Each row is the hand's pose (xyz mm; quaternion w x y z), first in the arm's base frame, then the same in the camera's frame.
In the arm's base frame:
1: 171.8 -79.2 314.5 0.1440 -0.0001 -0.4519 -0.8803
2: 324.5 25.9 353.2 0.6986 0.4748 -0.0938 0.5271
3: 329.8 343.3 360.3 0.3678 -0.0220 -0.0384 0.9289
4: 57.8 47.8 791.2 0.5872 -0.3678 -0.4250 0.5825
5: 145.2 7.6 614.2 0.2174 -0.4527 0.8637 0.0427
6: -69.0 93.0 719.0 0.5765 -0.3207 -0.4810 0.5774
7: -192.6 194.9 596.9 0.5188 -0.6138 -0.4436 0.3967
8: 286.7 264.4 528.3 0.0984 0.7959 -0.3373 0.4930
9: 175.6 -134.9 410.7 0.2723 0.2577 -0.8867 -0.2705
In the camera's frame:
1: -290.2 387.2 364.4 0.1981 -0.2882 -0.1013 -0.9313
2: -115.3 455.0 338.8 0.5652 0.7920 -0.0500 0.2253
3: 4.2 709.9 485.8 0.4315 0.3888 -0.1811 0.7936
4: -77.8 211.7 789.2 0.8239 -0.0054 -0.3231 0.4656
5: -119.6 283.9 605.8 0.0458 -0.2500 0.8722 0.4180
6: -197.9 286.5 846.7 0.8186 0.0269 -0.3794 0.4303
7: -322.4 436.5 897.5 0.8235 -0.3079 -0.2861 0.3810
8: 33.3 547.1 580.5 0.0122 0.8720 -0.4840 0.0726
9: -255.4 286.2 395.6 0.4358 0.1408 -0.6482 -0.6084

